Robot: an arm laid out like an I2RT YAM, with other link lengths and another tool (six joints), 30 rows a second.
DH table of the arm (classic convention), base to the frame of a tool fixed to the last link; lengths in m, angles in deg. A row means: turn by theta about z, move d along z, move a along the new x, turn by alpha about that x. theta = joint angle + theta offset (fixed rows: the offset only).
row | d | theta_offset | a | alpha
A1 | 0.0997 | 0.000 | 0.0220 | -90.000
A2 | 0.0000 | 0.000 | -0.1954 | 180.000
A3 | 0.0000 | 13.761 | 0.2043 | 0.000
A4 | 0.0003 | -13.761 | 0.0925 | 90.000
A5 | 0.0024 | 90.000 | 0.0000 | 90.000
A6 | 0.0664 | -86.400 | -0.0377 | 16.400
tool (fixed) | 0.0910 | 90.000 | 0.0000 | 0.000
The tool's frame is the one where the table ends.
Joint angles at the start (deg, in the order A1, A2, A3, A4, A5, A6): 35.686 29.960 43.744 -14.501 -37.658 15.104
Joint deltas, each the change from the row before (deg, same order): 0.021 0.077 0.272 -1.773 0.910 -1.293; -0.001 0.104 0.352 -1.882 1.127 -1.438; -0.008 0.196 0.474 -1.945 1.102 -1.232; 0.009 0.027 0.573 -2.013 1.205 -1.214; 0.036 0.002 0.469 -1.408 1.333 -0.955; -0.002 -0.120 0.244 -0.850 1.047 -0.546; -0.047 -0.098 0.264 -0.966 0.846 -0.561
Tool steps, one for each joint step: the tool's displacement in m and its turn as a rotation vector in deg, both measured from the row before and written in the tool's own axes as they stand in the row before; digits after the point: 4 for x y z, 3 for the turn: 0.0036 0.0043 -0.0014 -0.978 1.235 -0.066; 0.0042 0.0043 -0.0016 -1.035 1.459 -0.189; 0.0039 0.0041 -0.0016 -1.057 1.431 0.026; 0.0033 0.0034 -0.0019 -0.965 1.457 -0.129; 0.0033 0.0018 -0.0015 -0.589 1.443 -0.297; 0.0025 0.0009 -0.0012 -0.257 1.113 -0.229; 0.0022 0.0013 -0.0013 -0.381 0.979 -0.146
